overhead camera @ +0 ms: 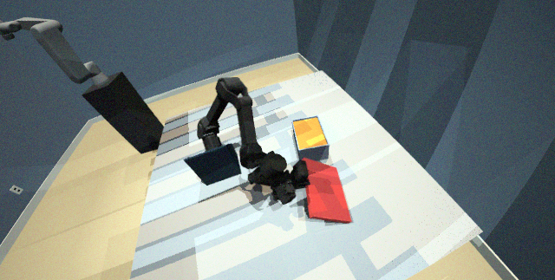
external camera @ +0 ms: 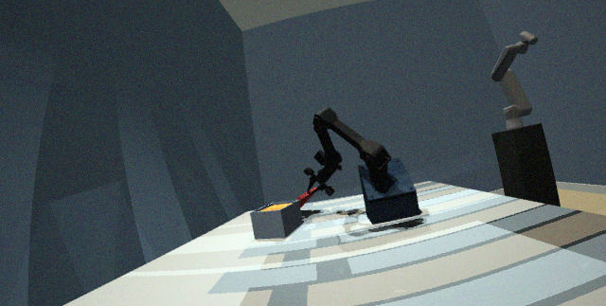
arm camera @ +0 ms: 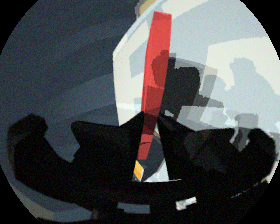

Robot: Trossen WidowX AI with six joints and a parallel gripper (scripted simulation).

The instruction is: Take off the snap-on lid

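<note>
Right now the red lid is 7 cm ahead of my gripper tip, 2 cm to the right of it and 5 cm below it. From my gripper tip the other things lie so: storage box: 10 cm ahead, 26 cm to the left, 6 cm below.
</note>
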